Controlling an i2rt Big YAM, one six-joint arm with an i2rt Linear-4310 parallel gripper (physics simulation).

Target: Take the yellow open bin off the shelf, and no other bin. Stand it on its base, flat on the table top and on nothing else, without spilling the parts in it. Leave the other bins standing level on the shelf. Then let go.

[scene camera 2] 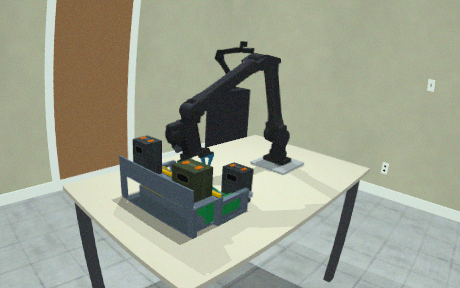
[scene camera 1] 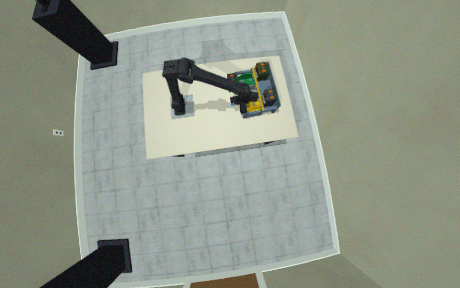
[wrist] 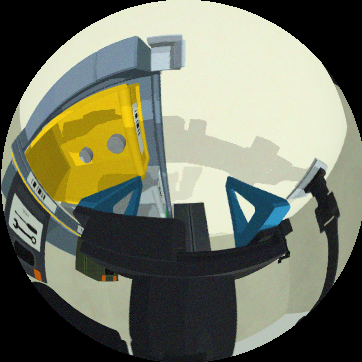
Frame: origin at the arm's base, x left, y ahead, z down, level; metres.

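Where they show: gripper, fingertip midpoint: (wrist: 183, 180); arm's base at its link origin: (scene camera 2: 277, 160) (scene camera 1: 179, 108) (wrist: 314, 179).
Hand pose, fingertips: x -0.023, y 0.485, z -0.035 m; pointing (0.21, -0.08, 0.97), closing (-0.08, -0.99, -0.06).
Things, the pixels of their centre, and the offset from my fingertips. Level surfaces: height alone.
- yellow open bin at the middle of its body: (wrist: 72, 152) (scene camera 1: 254, 105) dx -0.041, dy +0.132, dz +0.005 m
- table top at its surface level: dz +0.049 m
- green bin at the middle of its body: (scene camera 2: 212, 201) (scene camera 1: 247, 81) dx +0.184, dy +0.107, dz +0.005 m
- olive box at the middle of its body: (wrist: 97, 260) (scene camera 2: 192, 179) (scene camera 1: 261, 71) dx +0.191, dy +0.205, dz -0.101 m
- yellow strip at the middle of its body: (scene camera 1: 257, 88) dx +0.075, dy +0.166, dz -0.058 m
The yellow open bin (scene camera 1: 253, 106) (wrist: 100, 172) sits in the grey-blue shelf (scene camera 2: 157, 183) (wrist: 117, 61), with two round grey patches showing inside it in the wrist view. Its lip with a barcode label faces the open table side. In scene camera 2 it is hidden behind the shelf and boxes. My gripper (scene camera 1: 233, 103) (scene camera 2: 207, 161) (wrist: 183, 180) is open and empty, at the shelf's table-side edge. In the wrist view one blue finger overlaps the bin's near corner and the other shows against the table top (wrist: 240, 90). Contact cannot be told.
A green bin (scene camera 1: 245, 77) (scene camera 2: 231, 205) sits beside the yellow one. An olive box (scene camera 1: 262, 71) (scene camera 2: 192, 181) (wrist: 90, 262) and dark boxes (scene camera 2: 147, 155) (scene camera 2: 237, 179) stand tall on the shelf. A yellow strip (scene camera 1: 258, 87) runs between the rows. The arm's base plate is across the table.
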